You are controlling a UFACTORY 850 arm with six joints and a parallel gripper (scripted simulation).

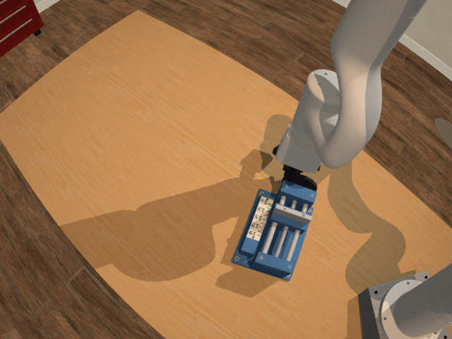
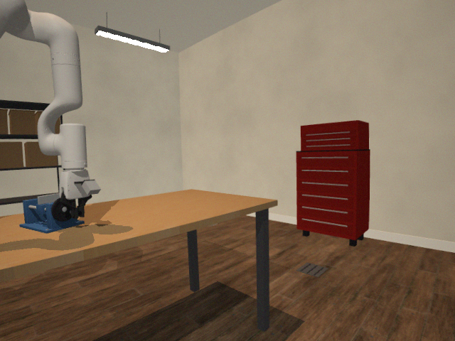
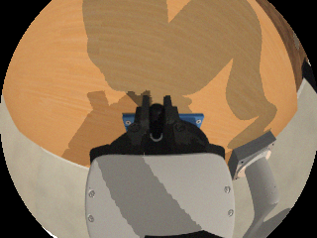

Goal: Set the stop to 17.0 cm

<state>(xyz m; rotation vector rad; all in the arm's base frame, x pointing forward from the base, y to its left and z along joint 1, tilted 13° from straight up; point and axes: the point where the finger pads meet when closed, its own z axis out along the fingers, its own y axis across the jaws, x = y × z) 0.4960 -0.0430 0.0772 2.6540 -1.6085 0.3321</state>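
Now: hand 70 mm past the grey stop bar, 110 mm to the right of it and 30 mm below it. Also, from my hand: black handwheel (20 mm behind, 20 mm to the left).
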